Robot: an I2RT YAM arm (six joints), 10 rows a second.
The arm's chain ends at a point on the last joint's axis. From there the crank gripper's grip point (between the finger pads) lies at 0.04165 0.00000 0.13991 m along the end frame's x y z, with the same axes.
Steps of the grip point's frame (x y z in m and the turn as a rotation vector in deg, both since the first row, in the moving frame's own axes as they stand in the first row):
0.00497 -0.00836 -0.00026 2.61 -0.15 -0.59
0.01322 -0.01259 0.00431 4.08 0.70 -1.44
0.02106 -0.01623 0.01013 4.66 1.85 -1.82
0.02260 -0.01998 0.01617 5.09 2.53 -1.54
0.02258 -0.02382 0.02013 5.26 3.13 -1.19
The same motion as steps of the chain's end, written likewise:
0.00537 -0.00156 -0.00021 2.61 -0.15 -0.59
0.01165 -0.00159 0.00522 4.08 0.70 -1.44
0.01677 -0.00353 0.01206 4.66 1.85 -1.82
0.01666 -0.00645 0.01874 5.09 2.53 -1.54
0.01516 -0.01016 0.02324 5.26 3.13 -1.19

